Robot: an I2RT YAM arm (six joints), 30 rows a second.
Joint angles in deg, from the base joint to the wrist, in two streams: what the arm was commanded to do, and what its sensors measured. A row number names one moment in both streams.
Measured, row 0:
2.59 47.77 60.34 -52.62 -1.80 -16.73
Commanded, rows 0 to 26:
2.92 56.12 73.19 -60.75 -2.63 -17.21
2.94 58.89 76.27 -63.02 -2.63 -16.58
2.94 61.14 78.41 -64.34 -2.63 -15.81
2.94 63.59 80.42 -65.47 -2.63 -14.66
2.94 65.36 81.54 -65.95 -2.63 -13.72
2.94 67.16 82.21 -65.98 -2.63 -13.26
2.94 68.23 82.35 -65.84 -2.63 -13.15
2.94 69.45 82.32 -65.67 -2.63 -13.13
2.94 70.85 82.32 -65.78 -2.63 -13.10
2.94 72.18 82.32 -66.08 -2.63 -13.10
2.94 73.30 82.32 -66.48 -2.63 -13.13
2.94 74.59 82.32 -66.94 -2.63 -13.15
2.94 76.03 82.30 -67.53 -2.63 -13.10
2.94 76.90 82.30 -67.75 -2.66 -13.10
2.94 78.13 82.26 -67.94 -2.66 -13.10
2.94 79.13 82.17 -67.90 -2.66 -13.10
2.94 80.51 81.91 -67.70 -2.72 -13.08
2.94 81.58 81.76 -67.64 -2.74 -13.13
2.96 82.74 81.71 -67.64 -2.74 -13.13
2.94 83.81 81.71 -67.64 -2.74 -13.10
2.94 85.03 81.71 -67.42 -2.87 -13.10
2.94 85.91 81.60 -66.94 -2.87 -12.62
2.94 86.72 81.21 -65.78 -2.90 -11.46
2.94 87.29 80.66 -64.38 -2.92 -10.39
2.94 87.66 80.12 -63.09 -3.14 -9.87
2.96 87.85 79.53 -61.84 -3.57 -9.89
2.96 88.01 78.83 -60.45 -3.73 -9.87
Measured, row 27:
2.59 87.68 80.44 -61.87 -2.13 -11.90
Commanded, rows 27 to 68:
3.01 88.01 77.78 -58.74 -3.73 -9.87
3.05 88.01 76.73 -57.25 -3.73 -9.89
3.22 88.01 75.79 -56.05 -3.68 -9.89
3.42 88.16 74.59 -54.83 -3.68 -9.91
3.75 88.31 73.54 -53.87 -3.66 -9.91
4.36 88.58 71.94 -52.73 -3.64 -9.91
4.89 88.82 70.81 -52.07 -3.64 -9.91
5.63 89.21 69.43 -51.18 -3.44 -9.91
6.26 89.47 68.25 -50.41 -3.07 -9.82
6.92 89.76 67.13 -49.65 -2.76 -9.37
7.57 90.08 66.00 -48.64 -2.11 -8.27
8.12 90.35 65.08 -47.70 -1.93 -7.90
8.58 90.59 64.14 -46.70 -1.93 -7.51
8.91 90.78 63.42 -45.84 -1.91 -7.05
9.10 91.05 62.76 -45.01 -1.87 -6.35
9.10 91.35 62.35 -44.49 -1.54 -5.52
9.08 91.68 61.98 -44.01 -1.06 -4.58
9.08 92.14 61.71 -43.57 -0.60 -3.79
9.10 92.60 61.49 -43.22 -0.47 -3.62
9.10 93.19 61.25 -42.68 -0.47 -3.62
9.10 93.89 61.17 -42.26 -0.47 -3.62
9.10 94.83 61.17 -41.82 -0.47 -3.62
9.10 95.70 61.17 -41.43 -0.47 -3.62
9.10 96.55 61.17 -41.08 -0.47 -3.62
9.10 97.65 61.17 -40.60 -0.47 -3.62
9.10 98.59 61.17 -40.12 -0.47 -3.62
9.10 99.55 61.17 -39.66 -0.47 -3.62
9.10 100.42 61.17 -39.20 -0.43 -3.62
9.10 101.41 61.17 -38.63 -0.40 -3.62
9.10 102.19 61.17 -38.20 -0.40 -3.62
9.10 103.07 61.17 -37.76 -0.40 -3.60
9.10 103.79 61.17 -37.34 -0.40 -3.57
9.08 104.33 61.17 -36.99 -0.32 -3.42
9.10 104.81 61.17 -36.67 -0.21 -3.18
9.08 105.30 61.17 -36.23 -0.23 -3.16
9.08 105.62 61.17 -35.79 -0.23 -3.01
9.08 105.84 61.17 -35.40 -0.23 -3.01
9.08 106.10 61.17 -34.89 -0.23 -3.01
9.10 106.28 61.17 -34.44 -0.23 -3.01
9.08 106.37 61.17 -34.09 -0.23 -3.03
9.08 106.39 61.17 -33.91 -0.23 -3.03
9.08 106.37 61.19 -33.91 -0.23 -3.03
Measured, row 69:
8.95 104.81 61.43 -34.02 0.34 -4.21
